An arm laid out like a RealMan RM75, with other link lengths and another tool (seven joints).
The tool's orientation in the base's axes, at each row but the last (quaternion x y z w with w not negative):
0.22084 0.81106 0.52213 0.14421
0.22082 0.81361 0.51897 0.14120
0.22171 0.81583 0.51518 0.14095
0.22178 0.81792 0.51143 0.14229
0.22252 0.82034 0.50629 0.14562
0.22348 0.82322 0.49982 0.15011
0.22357 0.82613 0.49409 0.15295
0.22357 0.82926 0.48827 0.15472
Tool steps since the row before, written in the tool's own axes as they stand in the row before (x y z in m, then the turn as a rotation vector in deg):
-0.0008 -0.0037 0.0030 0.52 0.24 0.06
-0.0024 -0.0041 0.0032 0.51 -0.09 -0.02
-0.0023 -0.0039 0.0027 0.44 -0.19 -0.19
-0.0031 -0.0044 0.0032 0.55 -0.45 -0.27
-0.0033 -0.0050 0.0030 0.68 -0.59 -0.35
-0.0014 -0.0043 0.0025 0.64 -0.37 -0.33
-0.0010 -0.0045 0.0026 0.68 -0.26 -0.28
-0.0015 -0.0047 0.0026 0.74 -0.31 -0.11
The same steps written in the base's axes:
0.0013 0.0006 -0.0046 -0.37 0.40 0.19
0.0027 -0.0002 -0.0051 -0.47 0.21 -0.07
0.0024 -0.0005 -0.0047 -0.51 0.00 -0.09
0.0032 -0.0008 -0.0053 -0.70 -0.10 -0.29
0.0031 -0.0013 -0.0058 -0.87 -0.15 -0.38
0.0014 -0.0006 -0.0049 -0.78 -0.07 -0.19
0.0011 -0.0004 -0.0052 -0.77 0.04 -0.12
0.0015 -0.0008 -0.0053 -0.75 0.17 -0.25

